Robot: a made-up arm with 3 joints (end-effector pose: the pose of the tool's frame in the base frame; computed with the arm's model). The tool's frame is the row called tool.
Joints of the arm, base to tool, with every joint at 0 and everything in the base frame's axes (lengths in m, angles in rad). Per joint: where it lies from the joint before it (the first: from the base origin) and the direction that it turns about. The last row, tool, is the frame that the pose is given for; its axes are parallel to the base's.
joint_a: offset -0.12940 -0.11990 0.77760 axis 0 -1 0
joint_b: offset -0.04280 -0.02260 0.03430 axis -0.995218 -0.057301 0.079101
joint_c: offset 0.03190 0.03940 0.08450 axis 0 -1 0
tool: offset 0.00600 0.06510 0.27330
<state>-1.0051 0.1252 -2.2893</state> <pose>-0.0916 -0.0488 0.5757 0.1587 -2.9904 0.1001</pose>
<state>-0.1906 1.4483 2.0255</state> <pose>-0.3946 -0.1869 0.7569 -0.6187 -1.5450 1.5338</pose>
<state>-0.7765 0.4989 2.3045</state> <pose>-0.3555 -0.1033 0.8577 0.0270 -1.5221 0.5505</pose>
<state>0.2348 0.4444 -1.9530</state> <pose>0.1082 -0.0467 0.8073 -0.2643 1.6615 -0.4251</pose>
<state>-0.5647 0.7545 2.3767</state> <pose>-0.3634 -0.1514 0.7848 -0.0180 -1.7576 0.8678</pose>
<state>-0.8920 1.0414 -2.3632</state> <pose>-0.1021 -0.1663 0.5663 1.2201 -2.6904 0.9397</pose>
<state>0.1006 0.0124 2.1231</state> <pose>-0.3728 -0.0389 0.7320 -0.0071 -2.2244 0.0136</pose>
